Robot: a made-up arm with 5 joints.
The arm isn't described. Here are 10 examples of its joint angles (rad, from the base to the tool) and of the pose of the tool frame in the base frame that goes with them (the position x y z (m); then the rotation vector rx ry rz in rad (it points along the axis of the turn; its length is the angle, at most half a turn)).
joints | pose
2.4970 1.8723 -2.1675 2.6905 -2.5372 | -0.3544 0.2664 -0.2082 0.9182 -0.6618 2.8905
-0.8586 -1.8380 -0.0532 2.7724 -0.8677 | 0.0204 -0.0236 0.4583 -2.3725 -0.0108 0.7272
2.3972 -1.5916 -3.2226 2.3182 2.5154 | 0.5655 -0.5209 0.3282 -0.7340 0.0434 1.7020
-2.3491 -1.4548 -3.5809 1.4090 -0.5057 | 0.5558 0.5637 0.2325 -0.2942 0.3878 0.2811
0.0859 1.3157 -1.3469 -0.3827 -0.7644 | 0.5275 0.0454 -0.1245 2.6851 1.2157 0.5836
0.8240 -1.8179 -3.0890 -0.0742 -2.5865 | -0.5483 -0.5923 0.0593 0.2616 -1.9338 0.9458
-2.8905 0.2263 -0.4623 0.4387 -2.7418 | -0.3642 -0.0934 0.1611 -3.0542 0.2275 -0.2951
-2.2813 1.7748 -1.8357 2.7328 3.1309 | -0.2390 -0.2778 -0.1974 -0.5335 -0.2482 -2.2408
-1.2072 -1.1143 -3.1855 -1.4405 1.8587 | -0.2526 0.6638 0.5385 0.1087 -2.8696 -0.7572
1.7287 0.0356 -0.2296 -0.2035 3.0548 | -0.0524 0.3293 0.2077 -2.2390 1.7487 0.4187
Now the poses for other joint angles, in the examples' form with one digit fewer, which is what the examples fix.
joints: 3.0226 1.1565 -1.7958 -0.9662 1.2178
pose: -0.738 0.088 0.168 -0.993 -1.257 0.866
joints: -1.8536 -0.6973 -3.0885 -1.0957 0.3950
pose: 0.159 0.549 0.862 -0.824 1.720 1.200
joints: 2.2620 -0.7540 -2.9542 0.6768 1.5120
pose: 0.351 -0.425 1.013 -0.104 -0.041 0.632
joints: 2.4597 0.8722 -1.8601 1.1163 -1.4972
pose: -0.595 0.483 0.267 -1.220 2.825 -0.175
